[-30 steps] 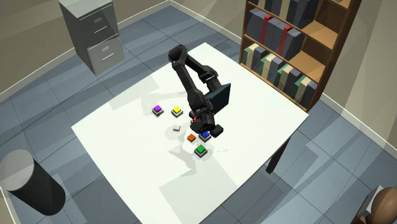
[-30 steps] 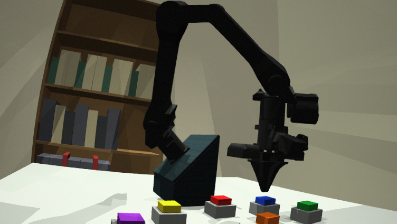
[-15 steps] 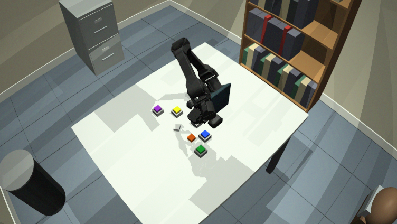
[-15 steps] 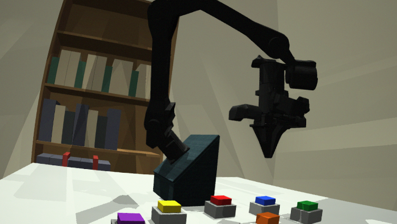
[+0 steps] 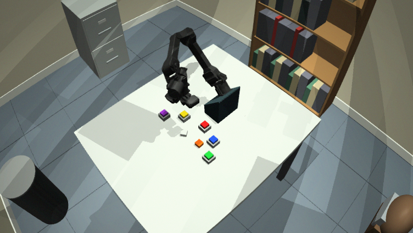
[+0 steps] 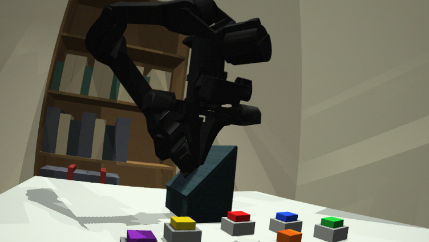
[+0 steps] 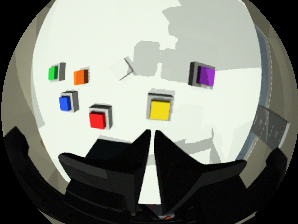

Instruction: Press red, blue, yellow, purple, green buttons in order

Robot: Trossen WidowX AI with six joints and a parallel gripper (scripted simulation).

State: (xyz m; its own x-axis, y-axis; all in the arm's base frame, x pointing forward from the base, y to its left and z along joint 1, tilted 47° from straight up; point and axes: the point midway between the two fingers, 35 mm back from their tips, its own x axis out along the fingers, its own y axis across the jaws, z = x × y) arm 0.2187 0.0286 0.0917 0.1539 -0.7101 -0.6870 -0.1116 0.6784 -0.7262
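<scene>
The yellow button lies 10 mm behind my gripper tip, 20 mm to the right of it and 100 mm below it. From my gripper tip the other things lie so: purple button (80 mm ahead, 90 mm to the right, 100 mm below); white block (50 mm ahead, 70 mm to the left, 120 mm below); red button (60 mm behind, 100 mm to the left, 100 mm below).
</scene>
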